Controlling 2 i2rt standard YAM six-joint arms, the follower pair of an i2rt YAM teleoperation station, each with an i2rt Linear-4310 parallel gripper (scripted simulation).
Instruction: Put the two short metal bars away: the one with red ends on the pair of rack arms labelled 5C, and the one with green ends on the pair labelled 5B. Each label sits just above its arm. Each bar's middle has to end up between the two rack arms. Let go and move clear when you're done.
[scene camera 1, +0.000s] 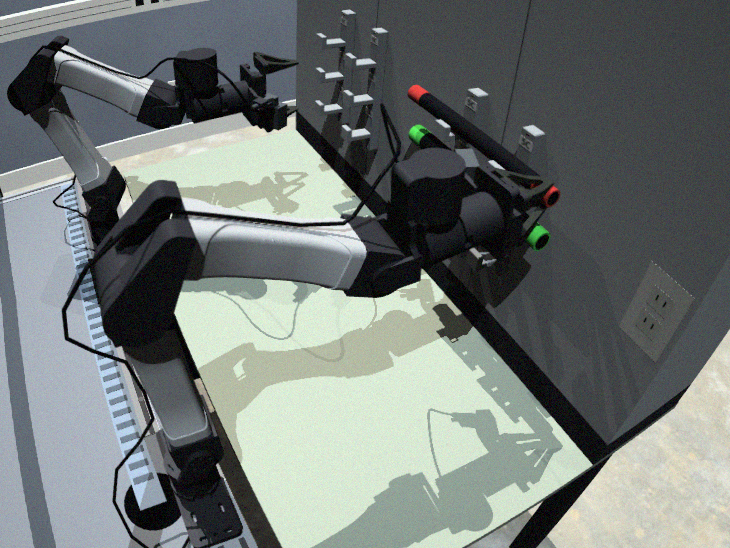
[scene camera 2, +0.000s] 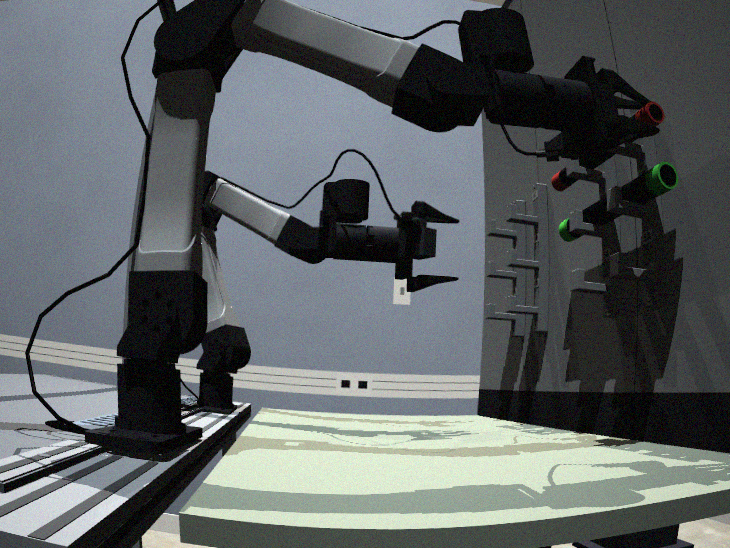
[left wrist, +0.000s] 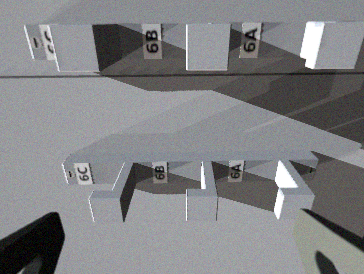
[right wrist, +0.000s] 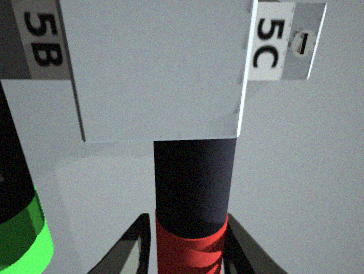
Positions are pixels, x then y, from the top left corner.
Labels:
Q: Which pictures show my left gripper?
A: Scene camera 1, scene camera 2 and the left wrist view only.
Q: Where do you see my right gripper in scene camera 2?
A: At 654, 118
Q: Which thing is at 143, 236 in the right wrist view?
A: My right gripper.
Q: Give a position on a red-ended bar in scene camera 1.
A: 482, 142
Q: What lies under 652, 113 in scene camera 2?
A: A red-ended bar.

